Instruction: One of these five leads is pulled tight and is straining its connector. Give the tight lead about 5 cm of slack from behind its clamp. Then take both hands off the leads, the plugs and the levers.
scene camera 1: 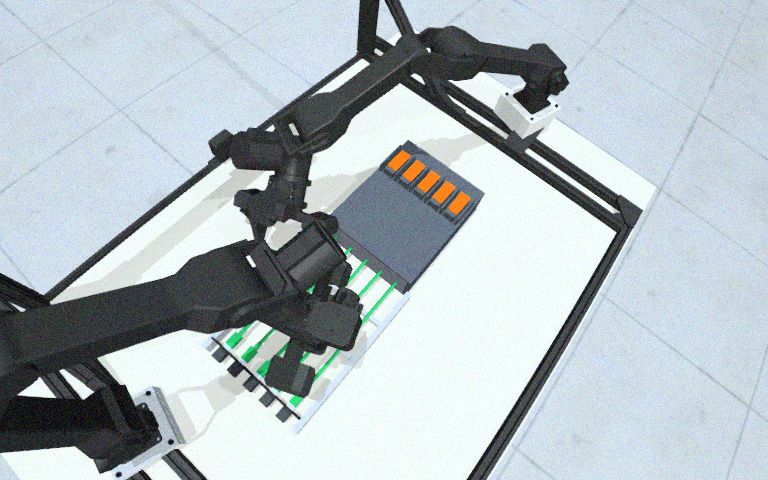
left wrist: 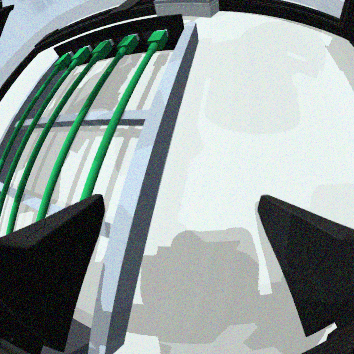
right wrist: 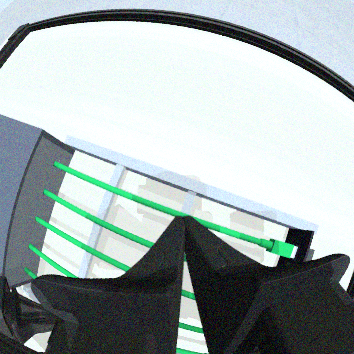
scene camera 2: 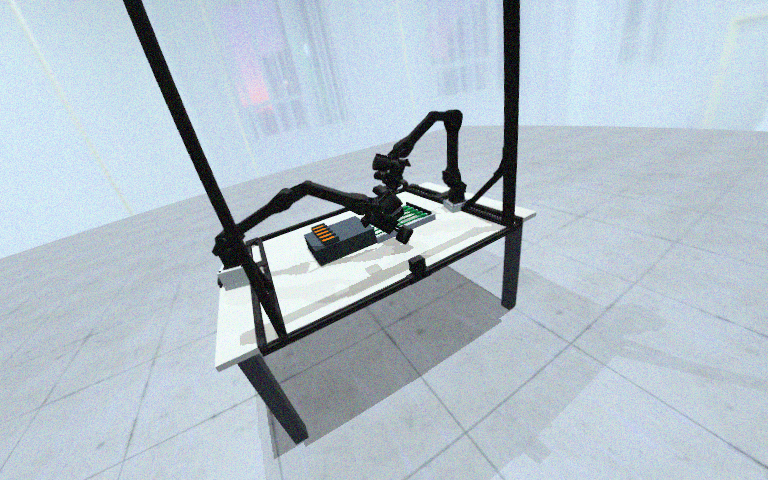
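Pixels of known places: left gripper, fingertip midpoint: point(left wrist: 184, 203); right gripper, fingertip midpoint: point(right wrist: 182, 222); left arm's base at its link origin: point(scene camera 1: 531, 100) point(scene camera 2: 234, 263); right arm's base at its link origin: point(scene camera 1: 134, 432) point(scene camera 2: 457, 200).
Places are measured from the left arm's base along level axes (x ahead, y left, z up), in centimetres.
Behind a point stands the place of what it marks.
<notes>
Several green leads point(scene camera 1: 379, 301) {z -5.0, x 53.5, y 18.6 cm} point(left wrist: 115, 120) {z -5.1, x 66.6, y 7.8 cm} point(right wrist: 130, 196) {z -5.0, x 58.6, y 20.2 cm} run side by side from the dark clamp box point(scene camera 1: 396, 226) {z -1.0, x 44.1, y 9.6 cm} point(scene camera 2: 339, 237) {z -1.0, x 39.9, y 1.2 cm} to green plugs point(left wrist: 158, 39) {z -4.7, x 76.3, y 10.3 cm} point(right wrist: 284, 248) {z -4.6, x 73.4, y 24.7 cm} at a black connector strip point(right wrist: 305, 240) {z -3.8, x 74.6, y 26.4 cm}. I cannot tell which lead is tight. Orange levers point(scene camera 1: 428, 181) {z 0.5, x 34.2, y 5.6 cm} point(scene camera 2: 323, 232) {z 0.6, x 34.2, y 6.1 cm} lie in a row on the box's far end from the leads. My left gripper point(left wrist: 184, 203) {z -6.0, x 64.0, y 1.5 cm} is open and empty, with a side rail and tabletop visible between its fingers. My right gripper point(right wrist: 182, 222) {z 1.0, x 63.6, y 21.4 cm} is shut, nothing seen between its fingers; its tips overlap the outermost lead in view, contact unclear.
Pale side rails point(scene camera 1: 334, 384) {z -4.9, x 67.3, y 26.0 cm} point(left wrist: 180, 65) point(right wrist: 150, 168) {z -4.9, x 58.5, y 23.3 cm} and crossbars point(left wrist: 90, 120) {z -5.7, x 66.3, y 10.7 cm} point(right wrist: 102, 215) {z -5.5, x 57.4, y 16.9 cm} frame the leads. Both arms reach closely together over the leads and hide part of them in scene camera 1. A black frame point(scene camera 1: 543, 339) borders the white table point(scene camera 1: 538, 254) {z -7.6, x 20.5, y 27.5 cm}.
</notes>
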